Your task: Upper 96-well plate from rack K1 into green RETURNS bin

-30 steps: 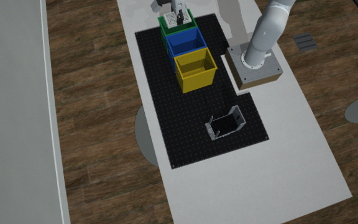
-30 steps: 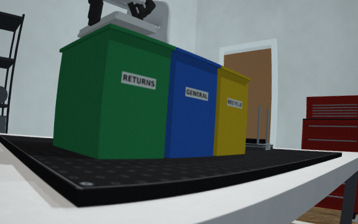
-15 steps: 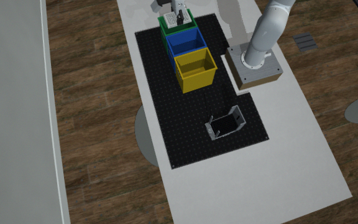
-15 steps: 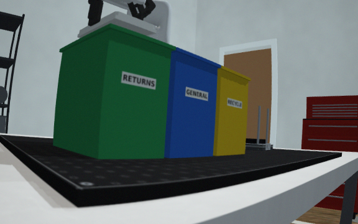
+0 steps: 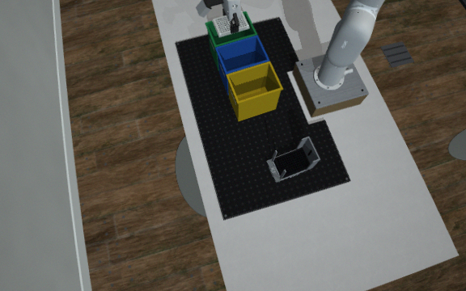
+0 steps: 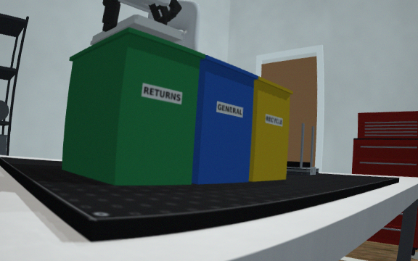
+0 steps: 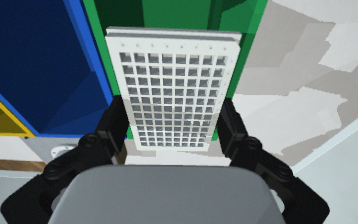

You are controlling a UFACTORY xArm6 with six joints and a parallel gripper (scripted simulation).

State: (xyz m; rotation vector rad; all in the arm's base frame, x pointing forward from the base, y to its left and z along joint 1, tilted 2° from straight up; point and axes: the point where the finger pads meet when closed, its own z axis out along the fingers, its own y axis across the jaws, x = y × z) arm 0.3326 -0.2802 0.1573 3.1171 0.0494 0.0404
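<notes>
Now: the white 96-well plate 10 mm below my hand. The rest, counted from my hand: green returns bin (130 mm below); yellow recycle bin (260 mm to the left, 130 mm below, 10 mm behind); blue general bin (130 mm to the left, 130 mm below).
</notes>
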